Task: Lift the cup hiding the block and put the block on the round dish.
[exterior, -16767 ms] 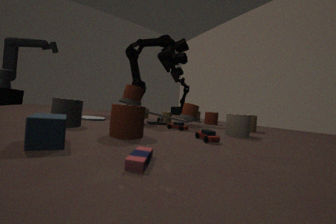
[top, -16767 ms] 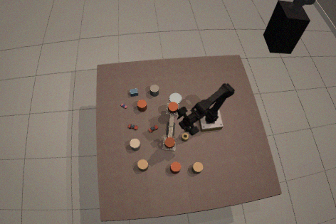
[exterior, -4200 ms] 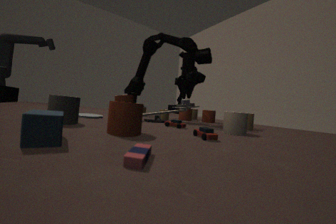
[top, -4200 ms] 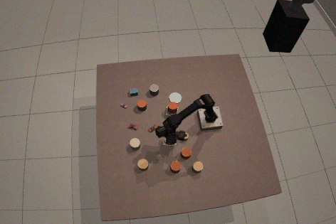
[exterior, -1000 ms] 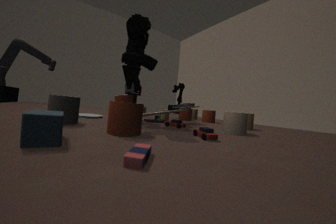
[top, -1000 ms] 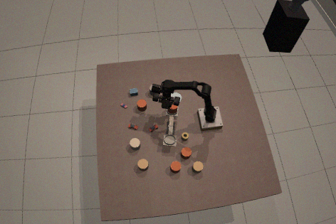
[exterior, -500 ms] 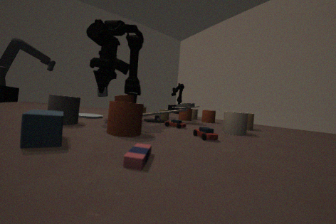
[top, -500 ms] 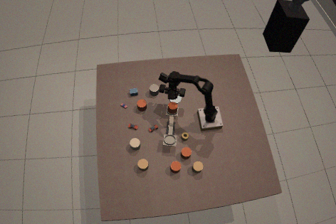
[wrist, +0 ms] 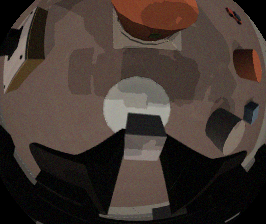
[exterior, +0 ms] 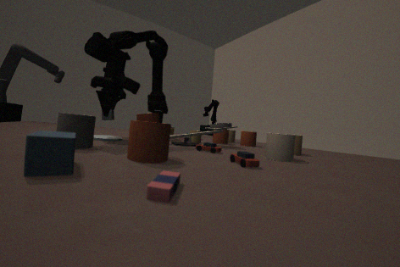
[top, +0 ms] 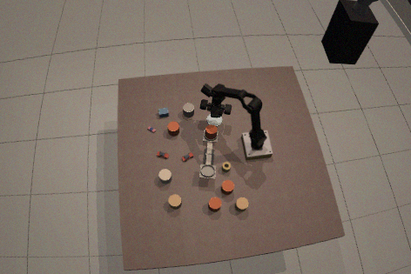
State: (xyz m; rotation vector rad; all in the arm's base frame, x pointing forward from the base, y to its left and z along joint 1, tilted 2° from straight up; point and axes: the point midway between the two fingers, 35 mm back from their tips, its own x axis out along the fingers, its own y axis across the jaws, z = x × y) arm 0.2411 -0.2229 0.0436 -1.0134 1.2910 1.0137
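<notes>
My gripper tip is 7 cm above the round dish. Also, from my gripper tip: balance beam 26 cm to the left, 5 cm ahead, 3 cm below; yellow block 34 cm to the left, 5 cm behind, 4 cm below.
</notes>
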